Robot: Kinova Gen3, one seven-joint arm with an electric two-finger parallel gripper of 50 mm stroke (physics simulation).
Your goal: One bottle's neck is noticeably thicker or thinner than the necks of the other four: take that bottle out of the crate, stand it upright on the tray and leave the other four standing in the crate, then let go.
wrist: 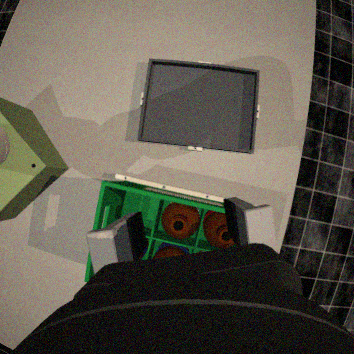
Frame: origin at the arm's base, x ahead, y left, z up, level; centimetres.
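Where they show: gripper, between the fingertips: (184, 222).
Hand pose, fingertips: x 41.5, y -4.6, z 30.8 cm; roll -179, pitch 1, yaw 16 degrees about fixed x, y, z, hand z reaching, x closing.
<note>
Each offset is from my fingertips to the top centre of the thing. "spot": to the spot under its first point. Level surfaces: height alone.
A green crate {spot: dx -14.8, dy -3.7, dz -30.2 cm} (101, 205) with compartments stands at the lower middle of the wrist view, partly hidden by my gripper. Brown bottles stand in it, seen from above: one bottle {dx -1.5, dy -5.3, dz -31.0 cm} (180, 220) in a back compartment, another bottle {dx +6.7, dy -6.2, dz -31.0 cm} (218, 229) to its right, partly behind a finger, and part of a third bottle {dx -2.5, dy -14.7, dz -31.0 cm} (170, 251) nearer my gripper body. Any other bottles are hidden, and I cannot tell the neck thicknesses apart. The dark grey tray {spot: dx -0.2, dy +18.7, dz -46.7 cm} (200, 107) lies behind the crate with nothing on it. My gripper (184, 222) is open and empty, above the crate.
A light green angular block-like object (30, 160) stands at the left edge. A pale strip {spot: dx -5.6, dy +0.1, dz -44.3 cm} (165, 187) runs along the crate's back side. The beige table {dz -47.3 cm} (90, 45) ends at the right, with a dark tiled floor (330, 150) beyond.
</note>
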